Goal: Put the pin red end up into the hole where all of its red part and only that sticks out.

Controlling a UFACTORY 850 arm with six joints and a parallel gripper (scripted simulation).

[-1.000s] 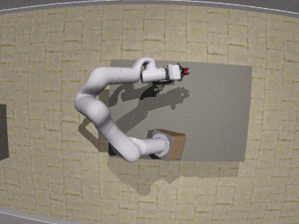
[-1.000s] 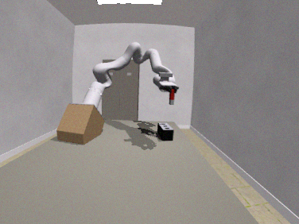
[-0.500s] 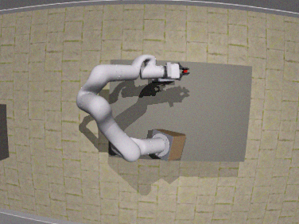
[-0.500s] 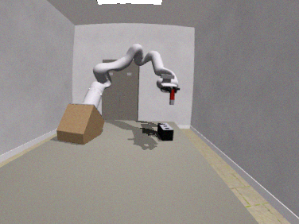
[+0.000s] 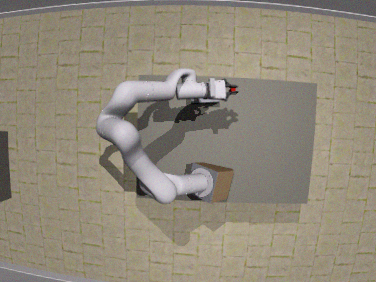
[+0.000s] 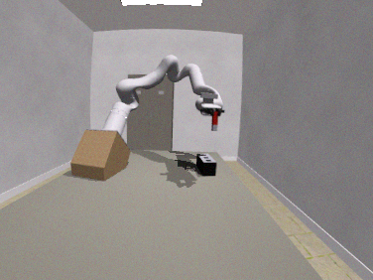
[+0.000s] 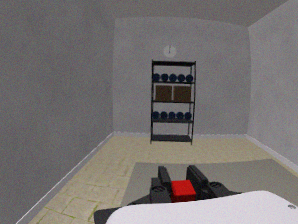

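Right now my hand is 2 cm above the pin. Also, from my hand: block 29 cm below, 14 cm to the left, 3 cm behind.
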